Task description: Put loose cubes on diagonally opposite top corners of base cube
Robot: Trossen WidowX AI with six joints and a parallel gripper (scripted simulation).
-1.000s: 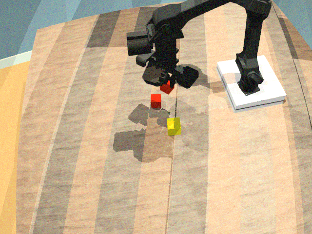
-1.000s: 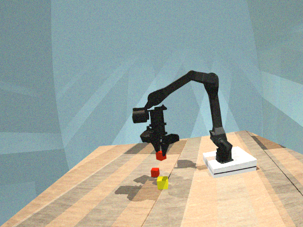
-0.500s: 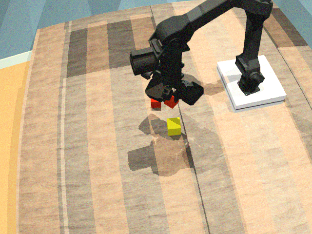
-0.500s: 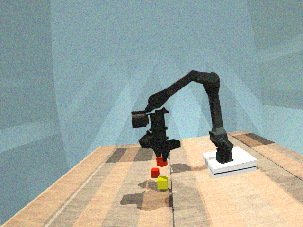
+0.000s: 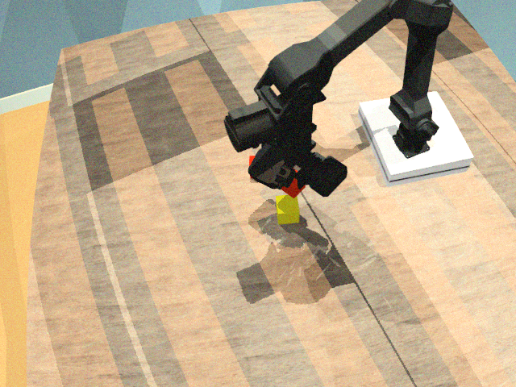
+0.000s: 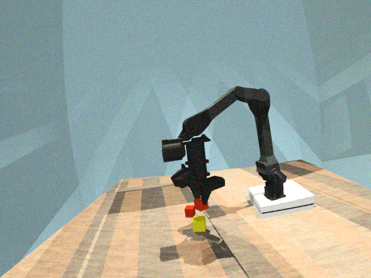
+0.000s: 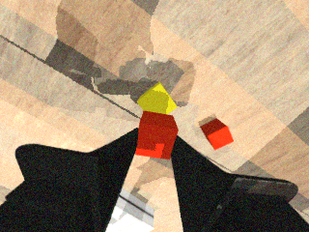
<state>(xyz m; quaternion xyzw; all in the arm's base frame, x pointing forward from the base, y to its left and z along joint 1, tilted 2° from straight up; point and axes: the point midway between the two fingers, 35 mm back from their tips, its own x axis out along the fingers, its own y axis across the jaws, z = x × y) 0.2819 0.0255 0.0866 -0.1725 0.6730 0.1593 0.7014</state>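
The yellow base cube is 7 cm below my gripper tip, 2 cm ahead of it and 1 cm to the left of it.
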